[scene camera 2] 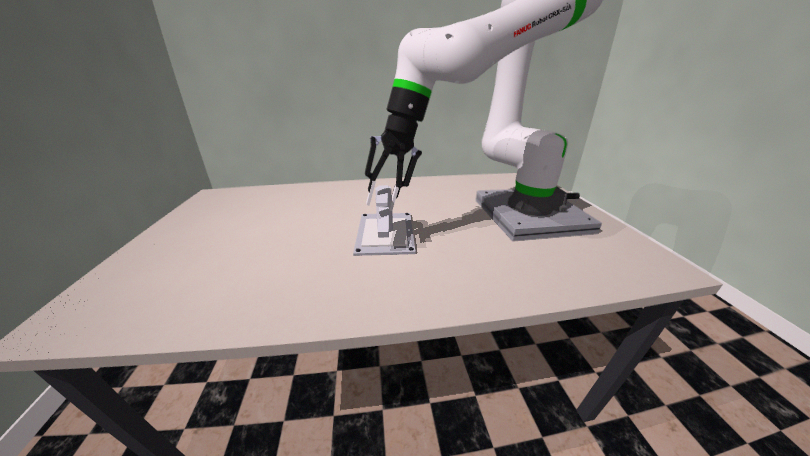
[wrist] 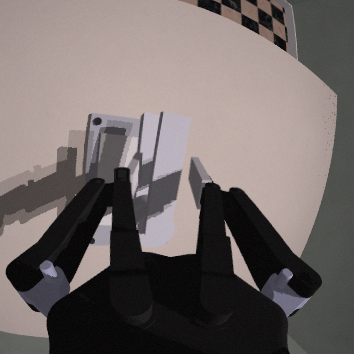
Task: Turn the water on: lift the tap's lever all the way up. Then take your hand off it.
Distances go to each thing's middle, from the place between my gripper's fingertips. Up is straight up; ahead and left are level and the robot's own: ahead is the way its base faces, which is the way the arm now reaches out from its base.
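My gripper is 120 mm above the square base plate (scene camera 2: 410,249) at this moment, 70 mm to the left of it and 10 mm past it.
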